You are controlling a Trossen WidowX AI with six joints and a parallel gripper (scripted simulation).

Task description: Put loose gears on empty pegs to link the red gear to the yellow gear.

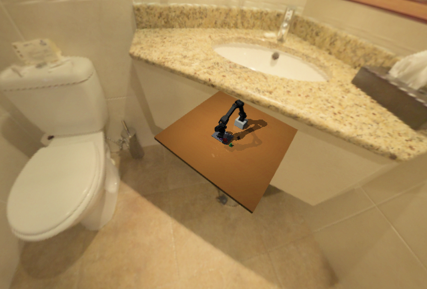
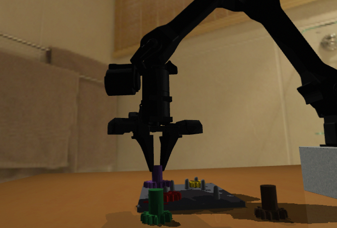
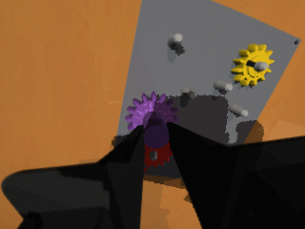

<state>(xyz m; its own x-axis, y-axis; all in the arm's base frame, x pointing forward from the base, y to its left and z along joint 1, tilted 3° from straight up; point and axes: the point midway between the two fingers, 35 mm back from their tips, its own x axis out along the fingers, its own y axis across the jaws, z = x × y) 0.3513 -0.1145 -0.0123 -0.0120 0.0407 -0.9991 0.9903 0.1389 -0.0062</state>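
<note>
Right now my gripper tip is 50 mm to the right of the red gear and 30 mm above it. Also, from my gripper tip: yellow gear (100 mm behind, 50 mm to the right, 30 mm below); then red arrow (20 mm ahead, 70 mm to the left, 40 mm below); then purple gear (10 mm below).
</note>
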